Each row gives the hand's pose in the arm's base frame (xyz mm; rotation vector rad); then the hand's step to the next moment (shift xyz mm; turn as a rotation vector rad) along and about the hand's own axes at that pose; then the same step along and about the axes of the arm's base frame.
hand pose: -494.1 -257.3 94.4 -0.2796 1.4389 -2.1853
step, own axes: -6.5 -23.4 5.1 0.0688 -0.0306 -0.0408
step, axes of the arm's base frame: 0.8 6.6 23.9 -0.0853 0.0068 0.0035
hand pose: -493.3 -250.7 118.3 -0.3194 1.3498 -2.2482
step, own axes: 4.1 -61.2 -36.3 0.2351 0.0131 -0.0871
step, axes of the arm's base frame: -37.3 49.1 35.8 -0.2342 -0.0622 -0.0656
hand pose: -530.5 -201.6 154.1 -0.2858 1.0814 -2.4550
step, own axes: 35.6 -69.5 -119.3 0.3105 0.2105 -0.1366
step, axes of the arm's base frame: -95.4 102.1 -28.5 -0.2571 -0.1835 -0.2441
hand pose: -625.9 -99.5 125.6 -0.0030 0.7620 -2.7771
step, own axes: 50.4 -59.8 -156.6 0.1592 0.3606 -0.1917
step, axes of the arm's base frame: -74.6 115.4 -108.4 -0.0775 -0.2424 -0.3569
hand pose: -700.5 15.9 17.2 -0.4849 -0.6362 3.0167
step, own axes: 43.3 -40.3 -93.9 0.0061 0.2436 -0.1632
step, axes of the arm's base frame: -14.4 77.2 -78.4 0.0545 -0.1590 -0.2403
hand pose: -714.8 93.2 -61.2 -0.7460 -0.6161 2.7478
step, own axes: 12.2 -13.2 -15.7 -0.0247 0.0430 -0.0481
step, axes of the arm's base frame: -0.7 20.9 -11.6 0.0415 -0.0299 -0.0465
